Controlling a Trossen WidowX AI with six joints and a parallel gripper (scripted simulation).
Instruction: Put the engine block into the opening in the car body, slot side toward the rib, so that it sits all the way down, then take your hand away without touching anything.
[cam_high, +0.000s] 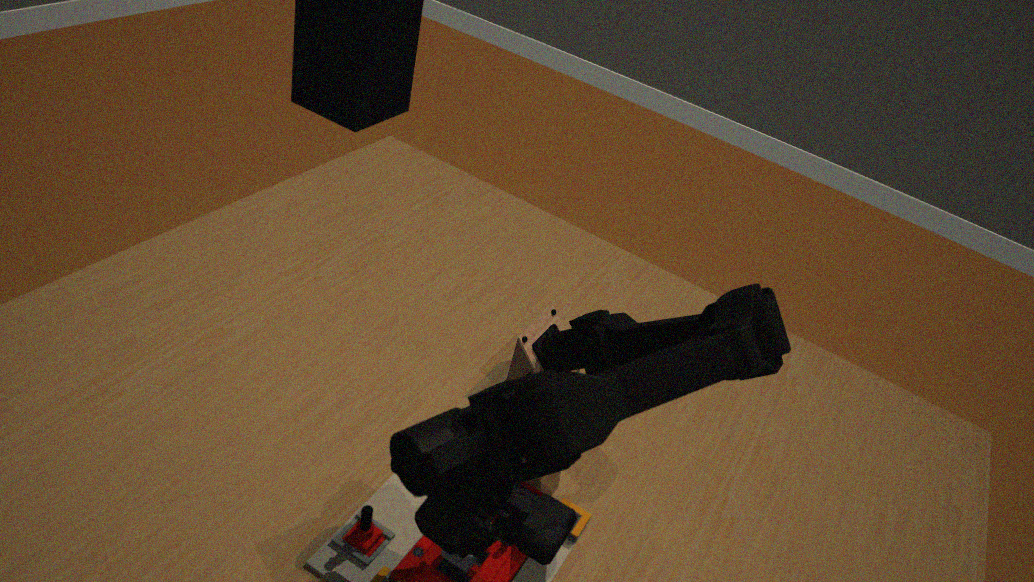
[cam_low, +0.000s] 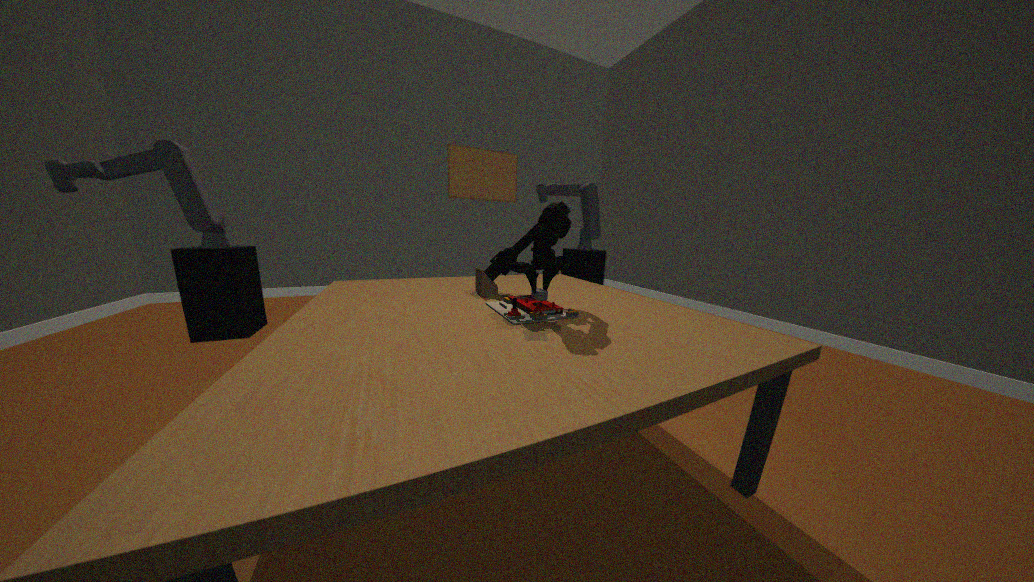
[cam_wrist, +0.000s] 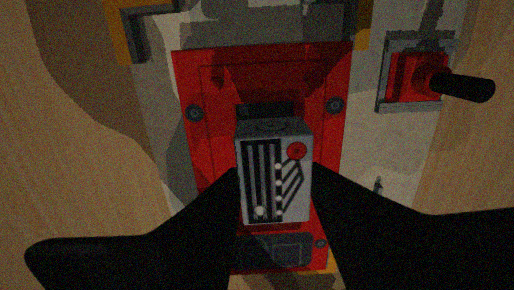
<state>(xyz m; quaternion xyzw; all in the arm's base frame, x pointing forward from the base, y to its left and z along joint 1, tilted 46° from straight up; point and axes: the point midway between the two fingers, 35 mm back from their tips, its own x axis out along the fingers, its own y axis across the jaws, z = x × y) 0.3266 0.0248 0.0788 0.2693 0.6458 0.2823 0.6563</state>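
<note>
Right now the grey engine block is 1 cm below my gripper tip. Also, from my gripper tip: grey base plate: 5 cm below, 2 cm behind, 1 cm to the right.
</note>
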